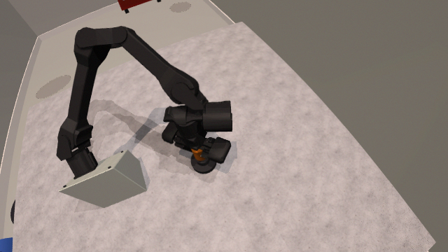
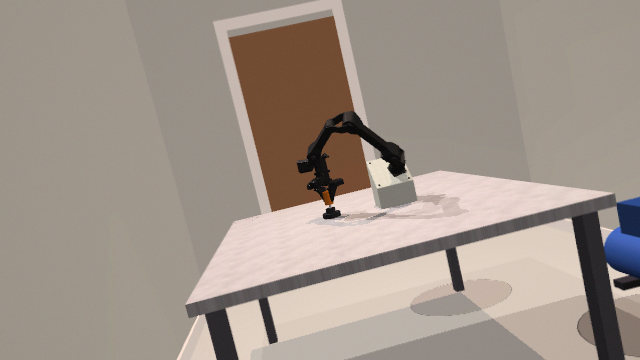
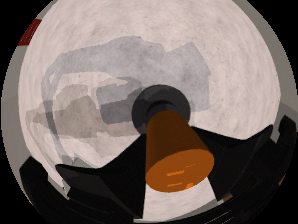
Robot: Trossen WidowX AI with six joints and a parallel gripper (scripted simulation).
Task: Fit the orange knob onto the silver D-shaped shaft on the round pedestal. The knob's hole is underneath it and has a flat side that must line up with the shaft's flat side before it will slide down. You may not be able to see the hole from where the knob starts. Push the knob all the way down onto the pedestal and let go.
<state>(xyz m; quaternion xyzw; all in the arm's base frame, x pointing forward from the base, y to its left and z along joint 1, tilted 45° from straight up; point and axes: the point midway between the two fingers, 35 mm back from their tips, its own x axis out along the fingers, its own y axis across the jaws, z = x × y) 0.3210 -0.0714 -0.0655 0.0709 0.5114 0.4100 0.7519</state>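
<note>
My gripper tip is 3 cm below the orange knob. From my gripper tip the other things lie so: black round pedestal: 4 cm below.
</note>
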